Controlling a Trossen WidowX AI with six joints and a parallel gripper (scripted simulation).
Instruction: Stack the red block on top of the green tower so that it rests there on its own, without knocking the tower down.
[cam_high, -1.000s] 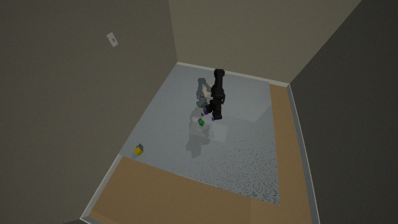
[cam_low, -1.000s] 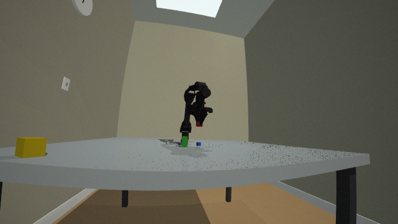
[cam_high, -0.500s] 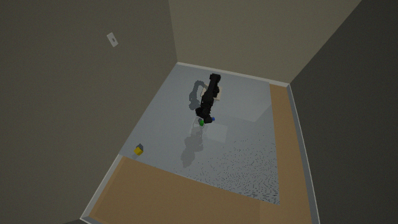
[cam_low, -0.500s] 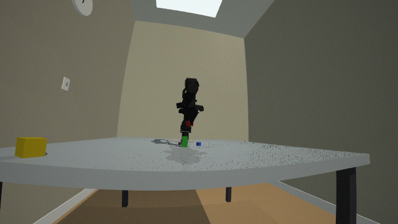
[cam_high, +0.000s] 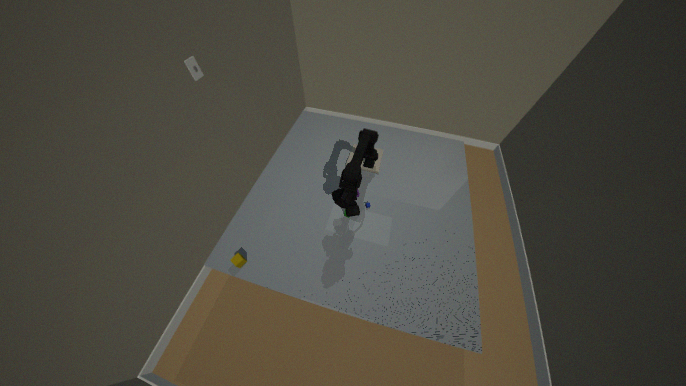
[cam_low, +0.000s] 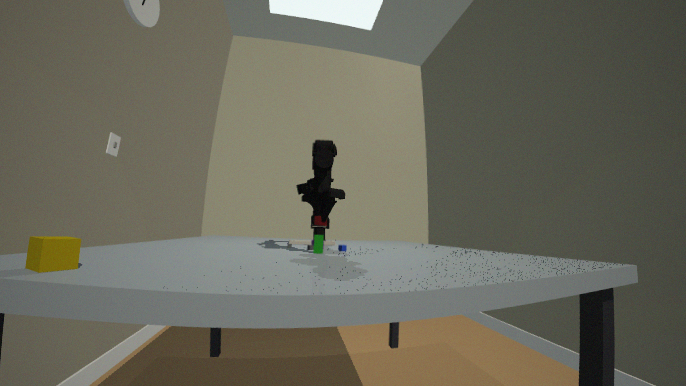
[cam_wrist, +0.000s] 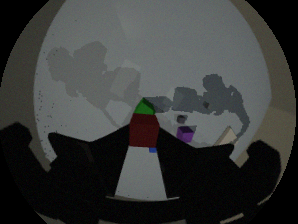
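Right now my gripper tip is 10 cm past the small grey piece, 3 cm to the left of it and 9 cm above it. Round my gripper tip: red block 1 cm above; then small blue block 9 cm behind, 9 cm to the left, 9 cm below; then purple block 14 cm behind, 8 cm below.
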